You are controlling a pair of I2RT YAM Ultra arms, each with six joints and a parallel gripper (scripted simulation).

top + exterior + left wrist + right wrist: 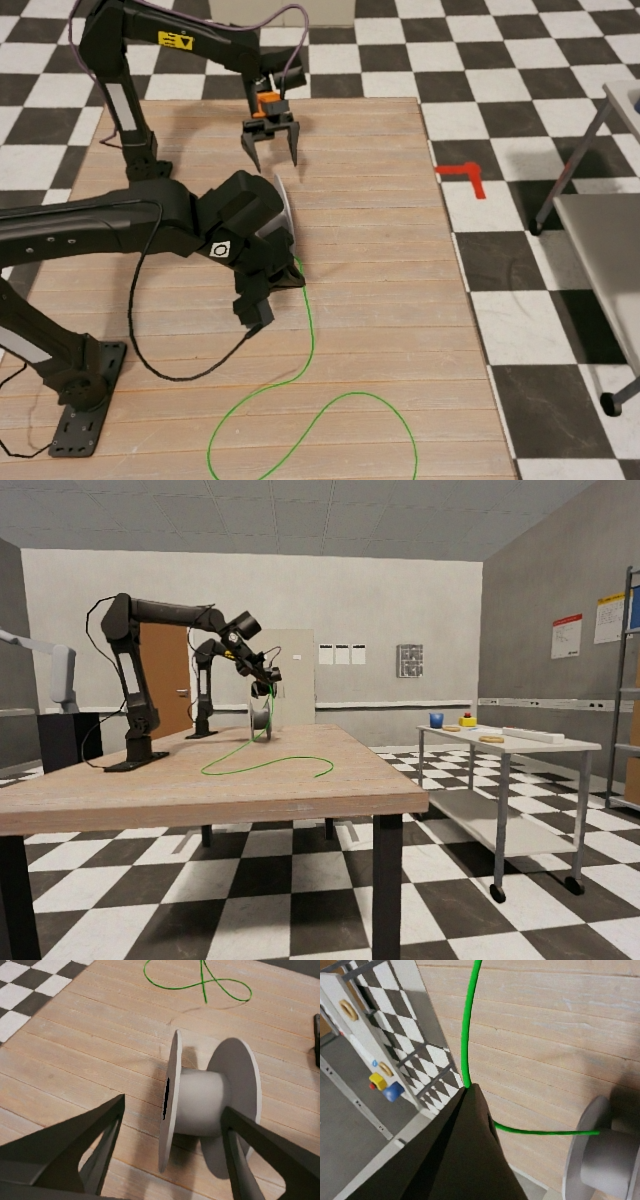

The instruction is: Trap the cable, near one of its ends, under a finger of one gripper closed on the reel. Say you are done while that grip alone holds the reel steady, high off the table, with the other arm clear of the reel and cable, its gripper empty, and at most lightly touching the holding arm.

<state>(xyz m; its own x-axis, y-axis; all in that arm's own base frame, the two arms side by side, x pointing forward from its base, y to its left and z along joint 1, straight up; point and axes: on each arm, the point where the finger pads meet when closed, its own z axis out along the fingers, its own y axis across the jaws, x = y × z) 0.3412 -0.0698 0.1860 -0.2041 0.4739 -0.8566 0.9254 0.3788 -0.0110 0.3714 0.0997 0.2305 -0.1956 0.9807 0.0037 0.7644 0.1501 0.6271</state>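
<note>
Now: left hand 20 mm past the grey reel, 60 mm to the left of it and 100 mm above it.
</note>
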